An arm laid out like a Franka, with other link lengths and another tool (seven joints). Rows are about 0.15 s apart.
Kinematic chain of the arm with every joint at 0, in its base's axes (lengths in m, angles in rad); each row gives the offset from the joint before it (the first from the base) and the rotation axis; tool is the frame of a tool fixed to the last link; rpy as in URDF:
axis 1: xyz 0 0 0.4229 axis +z
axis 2: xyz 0 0 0 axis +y
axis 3: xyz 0 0 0.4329 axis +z
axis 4: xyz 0.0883 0 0 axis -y
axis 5: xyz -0.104 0 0.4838 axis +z
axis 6: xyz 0 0 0 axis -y
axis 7: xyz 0.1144 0 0 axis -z
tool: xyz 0.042 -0.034 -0.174 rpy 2.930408 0 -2.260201
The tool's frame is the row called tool.
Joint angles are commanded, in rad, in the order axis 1, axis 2, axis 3, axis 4, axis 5, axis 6, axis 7. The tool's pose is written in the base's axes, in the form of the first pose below.
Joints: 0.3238, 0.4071, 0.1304, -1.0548, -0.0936, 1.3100, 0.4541
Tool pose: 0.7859 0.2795 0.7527 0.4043 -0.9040 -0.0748 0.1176
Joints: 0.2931, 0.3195, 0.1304, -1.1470, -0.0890, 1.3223, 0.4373
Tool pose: 0.7645 0.2503 0.7720 0.4006 -0.9062 -0.0735 0.1140
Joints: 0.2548, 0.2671, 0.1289, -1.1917, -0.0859, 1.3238, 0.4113
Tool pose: 0.7551 0.2173 0.7875 0.3956 -0.9088 -0.0739 0.1098
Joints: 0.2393, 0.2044, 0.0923, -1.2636, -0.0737, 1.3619, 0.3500
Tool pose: 0.7478 0.1841 0.7973 0.4038 -0.9065 -0.0743 0.0982
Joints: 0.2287, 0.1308, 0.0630, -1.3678, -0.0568, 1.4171, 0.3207
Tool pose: 0.7333 0.1576 0.7967 0.4031 -0.9078 -0.0777 0.0864
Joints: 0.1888, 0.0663, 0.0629, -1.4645, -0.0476, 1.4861, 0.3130
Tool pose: 0.7227 0.1283 0.7942 0.3922 -0.9140 -0.0789 0.0671
